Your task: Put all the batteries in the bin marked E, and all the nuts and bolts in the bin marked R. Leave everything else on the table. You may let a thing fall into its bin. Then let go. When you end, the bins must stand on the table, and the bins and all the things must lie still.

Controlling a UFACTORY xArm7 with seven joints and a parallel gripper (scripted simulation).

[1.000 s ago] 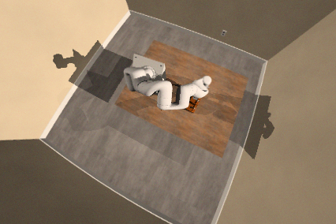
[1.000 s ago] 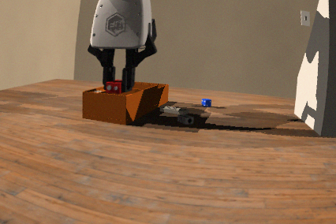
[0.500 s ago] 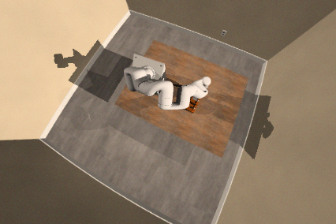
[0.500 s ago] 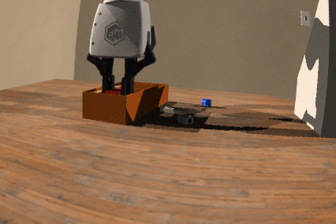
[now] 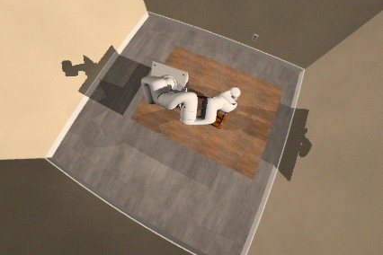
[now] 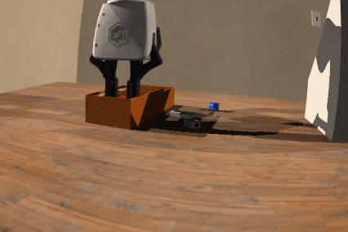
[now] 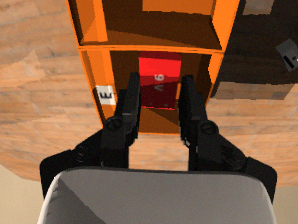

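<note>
Right now the red block is 2 cm below my hand. Round my hand: orange cylindrical battery: 4 cm below; orange bin: 8 cm to the right, 3 cm below; pale grey block: 12 cm behind, 4 cm below, 1 cm to the right.
</note>
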